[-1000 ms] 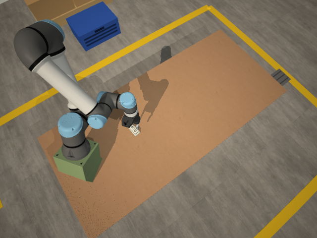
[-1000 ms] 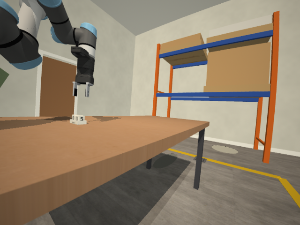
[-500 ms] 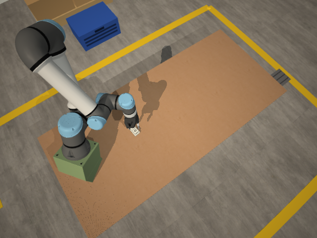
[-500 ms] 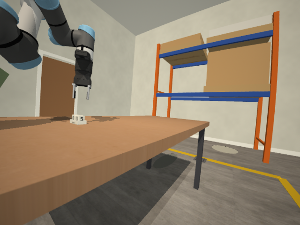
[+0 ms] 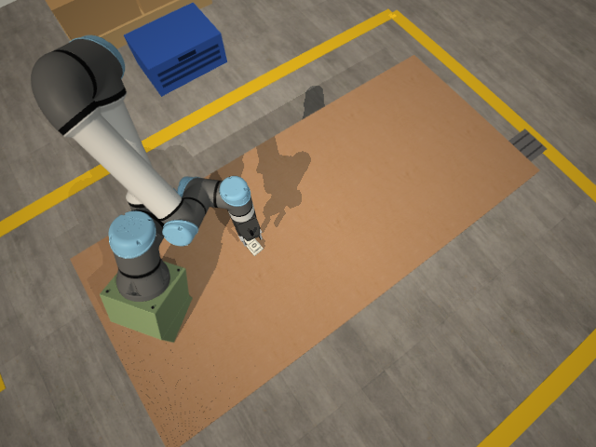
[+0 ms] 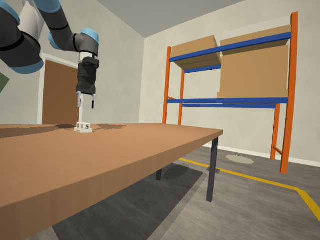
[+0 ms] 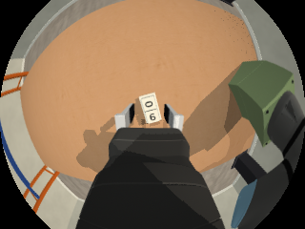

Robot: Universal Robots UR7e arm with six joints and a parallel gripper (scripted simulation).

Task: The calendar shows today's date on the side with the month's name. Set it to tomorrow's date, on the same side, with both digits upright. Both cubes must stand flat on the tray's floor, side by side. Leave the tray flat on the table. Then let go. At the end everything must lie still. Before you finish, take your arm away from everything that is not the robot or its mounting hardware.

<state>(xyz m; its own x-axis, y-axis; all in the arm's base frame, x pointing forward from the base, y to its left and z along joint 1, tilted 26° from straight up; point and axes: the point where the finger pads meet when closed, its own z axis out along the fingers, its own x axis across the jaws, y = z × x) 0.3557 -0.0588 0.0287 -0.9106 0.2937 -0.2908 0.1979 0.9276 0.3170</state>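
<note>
The white calendar tray lies 12 cm below my hand and 2 cm to the left of it.
</note>
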